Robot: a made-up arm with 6 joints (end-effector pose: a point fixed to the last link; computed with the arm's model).
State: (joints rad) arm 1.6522 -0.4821 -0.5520 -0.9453 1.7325 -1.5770
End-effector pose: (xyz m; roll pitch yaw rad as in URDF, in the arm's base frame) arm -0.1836 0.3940 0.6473 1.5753 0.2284 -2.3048
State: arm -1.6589 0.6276 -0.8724 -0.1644 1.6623 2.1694
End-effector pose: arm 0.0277 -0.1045 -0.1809 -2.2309 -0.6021 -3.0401
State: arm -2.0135 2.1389 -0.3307 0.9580 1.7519 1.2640
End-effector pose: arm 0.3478 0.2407 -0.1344 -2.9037 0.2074 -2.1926
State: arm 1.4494 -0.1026 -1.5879 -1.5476 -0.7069 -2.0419
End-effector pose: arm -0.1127 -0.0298 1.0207 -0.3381 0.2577 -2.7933
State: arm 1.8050 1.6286 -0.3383 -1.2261 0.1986 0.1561
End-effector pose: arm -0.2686 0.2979 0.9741 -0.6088 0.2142 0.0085
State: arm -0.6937 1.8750 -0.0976 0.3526 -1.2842 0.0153
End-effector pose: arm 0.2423 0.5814 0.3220 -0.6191 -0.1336 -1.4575
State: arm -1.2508 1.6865 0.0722 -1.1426 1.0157 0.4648
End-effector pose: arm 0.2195 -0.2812 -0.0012 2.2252 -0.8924 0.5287
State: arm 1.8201 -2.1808 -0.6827 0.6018 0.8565 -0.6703
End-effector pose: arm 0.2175 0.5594 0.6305 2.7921 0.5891 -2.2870
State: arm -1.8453 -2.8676 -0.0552 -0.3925 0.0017 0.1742
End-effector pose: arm 0.7033 -0.1850 0.5058 0.1070 -0.1469 3.0235
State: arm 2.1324 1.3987 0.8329 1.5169 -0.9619 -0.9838
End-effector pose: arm -0.0393 -0.1986 0.8033 -0.1411 -0.1194 1.3522
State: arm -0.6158 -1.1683 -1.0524 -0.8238 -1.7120 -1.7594
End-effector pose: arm 0.0298 0.2333 0.5711 0.0921 -0.2189 -1.1065
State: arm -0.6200 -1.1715 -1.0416 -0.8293 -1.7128 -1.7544
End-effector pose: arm 0.0319 0.2329 0.5715 0.0859 -0.2181 -1.0887
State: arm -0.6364 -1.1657 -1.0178 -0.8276 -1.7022 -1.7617
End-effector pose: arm 0.0345 0.2356 0.5685 0.0860 -0.2408 -1.0850
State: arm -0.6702 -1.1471 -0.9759 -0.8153 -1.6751 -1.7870
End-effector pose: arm 0.0378 0.2424 0.5607 0.0969 -0.2972 -1.1024
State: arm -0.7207 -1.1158 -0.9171 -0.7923 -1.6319 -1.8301
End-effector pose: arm 0.0421 0.2521 0.5479 0.1238 -0.3855 -1.1425
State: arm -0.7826 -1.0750 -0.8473 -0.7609 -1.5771 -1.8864
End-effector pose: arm 0.0473 0.2627 0.5313 0.1718 -0.4941 -1.2040
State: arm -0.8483 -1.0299 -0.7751 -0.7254 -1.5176 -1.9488
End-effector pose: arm 0.0531 0.2718 0.5130 0.2433 -0.6061 -1.2840
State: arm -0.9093 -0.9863 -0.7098 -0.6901 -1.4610 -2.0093
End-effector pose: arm 0.0585 0.2784 0.4955 0.3334 -0.7051 -1.3765
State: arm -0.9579 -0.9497 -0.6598 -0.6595 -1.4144 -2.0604
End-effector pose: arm 0.0627 0.2824 0.4812 0.4285 -0.7785 -1.4702
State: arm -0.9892 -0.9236 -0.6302 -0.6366 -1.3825 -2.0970
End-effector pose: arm 0.0649 0.2846 0.4715 0.5097 -0.8222 -1.5503
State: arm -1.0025 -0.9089 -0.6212 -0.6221 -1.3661 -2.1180
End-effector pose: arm 0.0651 0.2858 0.4663 0.5632 -0.8396 -1.6059
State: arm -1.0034 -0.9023 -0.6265 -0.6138 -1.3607 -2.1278
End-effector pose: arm 0.0638 0.2866 0.4644 0.5924 -0.8405 -1.6406
